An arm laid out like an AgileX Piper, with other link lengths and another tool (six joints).
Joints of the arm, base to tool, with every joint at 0 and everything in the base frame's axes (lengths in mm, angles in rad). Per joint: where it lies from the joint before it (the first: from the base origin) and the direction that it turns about. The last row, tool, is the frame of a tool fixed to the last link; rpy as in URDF.
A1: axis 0 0 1 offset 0.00 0.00 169.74
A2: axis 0 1 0 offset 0.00 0.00 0.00
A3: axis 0 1 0 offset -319.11 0.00 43.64
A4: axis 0.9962 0 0.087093 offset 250.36 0.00 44.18
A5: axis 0 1 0 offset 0.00 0.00 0.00
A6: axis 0.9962 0 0.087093 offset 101.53 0.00 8.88
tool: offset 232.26 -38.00 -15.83 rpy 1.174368 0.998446 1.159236
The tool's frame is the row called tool.
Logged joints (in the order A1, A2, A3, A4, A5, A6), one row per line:
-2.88, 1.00, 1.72, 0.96, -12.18, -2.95
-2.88, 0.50, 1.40, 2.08, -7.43, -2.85
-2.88, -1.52, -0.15, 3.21, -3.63, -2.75
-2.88, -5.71, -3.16, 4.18, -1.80, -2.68
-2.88, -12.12, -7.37, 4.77, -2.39, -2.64
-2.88, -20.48, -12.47, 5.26, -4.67, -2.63
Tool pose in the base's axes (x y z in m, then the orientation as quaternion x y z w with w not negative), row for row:
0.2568, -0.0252, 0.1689, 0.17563, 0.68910, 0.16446, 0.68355
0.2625, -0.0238, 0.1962, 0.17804, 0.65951, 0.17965, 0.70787
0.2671, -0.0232, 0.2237, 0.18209, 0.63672, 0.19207, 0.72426
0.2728, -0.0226, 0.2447, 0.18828, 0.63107, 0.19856, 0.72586
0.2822, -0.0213, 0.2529, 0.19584, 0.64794, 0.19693, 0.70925
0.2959, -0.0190, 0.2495, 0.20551, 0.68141, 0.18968, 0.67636
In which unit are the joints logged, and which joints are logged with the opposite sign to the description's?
The joints are logged in degrees. Opposite sign: A1, A2, A5.
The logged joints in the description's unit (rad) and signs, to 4 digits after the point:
0.0503, -0.0175, 0.0300, 0.0168, 0.2126, -0.0515
0.0503, -0.0087, 0.0244, 0.0363, 0.1297, -0.0497
0.0503, 0.0265, -0.0026, 0.0560, 0.0634, -0.0480
0.0503, 0.0997, -0.0552, 0.0730, 0.0314, -0.0468
0.0503, 0.2115, -0.1286, 0.0833, 0.0417, -0.0461
0.0503, 0.3574, -0.2176, 0.0918, 0.0815, -0.0459

